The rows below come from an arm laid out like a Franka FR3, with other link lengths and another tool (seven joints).
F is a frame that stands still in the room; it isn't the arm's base.
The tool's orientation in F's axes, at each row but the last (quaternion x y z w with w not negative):
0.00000 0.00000 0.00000 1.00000
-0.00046 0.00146 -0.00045 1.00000
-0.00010 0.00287 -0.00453 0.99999
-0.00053 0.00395 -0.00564 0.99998
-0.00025 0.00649 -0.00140 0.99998
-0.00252 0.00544 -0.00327 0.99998
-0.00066 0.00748 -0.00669 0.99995
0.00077 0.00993 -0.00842 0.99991
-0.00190 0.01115 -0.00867 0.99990
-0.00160 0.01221 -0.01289 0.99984
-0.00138 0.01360 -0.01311 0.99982
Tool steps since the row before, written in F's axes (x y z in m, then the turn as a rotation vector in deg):
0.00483 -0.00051 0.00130 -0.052 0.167 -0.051
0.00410 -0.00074 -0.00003 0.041 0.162 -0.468
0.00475 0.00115 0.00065 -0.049 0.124 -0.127
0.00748 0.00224 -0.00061 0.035 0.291 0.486
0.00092 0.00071 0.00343 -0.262 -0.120 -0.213
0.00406 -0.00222 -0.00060 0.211 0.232 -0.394
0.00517 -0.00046 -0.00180 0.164 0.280 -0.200
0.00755 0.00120 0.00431 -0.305 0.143 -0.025
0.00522 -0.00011 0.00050 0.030 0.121 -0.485
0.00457 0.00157 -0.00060 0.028 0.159 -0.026
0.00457 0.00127 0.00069 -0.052 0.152 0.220
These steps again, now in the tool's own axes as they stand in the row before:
0.00483 -0.00051 0.00130 -0.052 0.167 -0.051
0.00410 -0.00074 -0.00002 0.042 0.162 -0.468
0.00474 0.00119 0.00068 -0.049 0.124 -0.127
0.00746 0.00232 -0.00055 0.028 0.291 0.487
0.00087 0.00071 0.00344 -0.259 -0.121 -0.216
0.00408 -0.00219 -0.00057 0.214 0.235 -0.391
0.00520 -0.00039 -0.00172 0.163 0.282 -0.197
0.00744 0.00133 0.00446 -0.307 0.138 -0.031
0.00521 -0.00002 0.00062 0.039 0.123 -0.484
0.00454 0.00169 -0.00048 0.025 0.160 -0.025
0.00451 0.00139 0.00082 -0.062 0.150 0.219

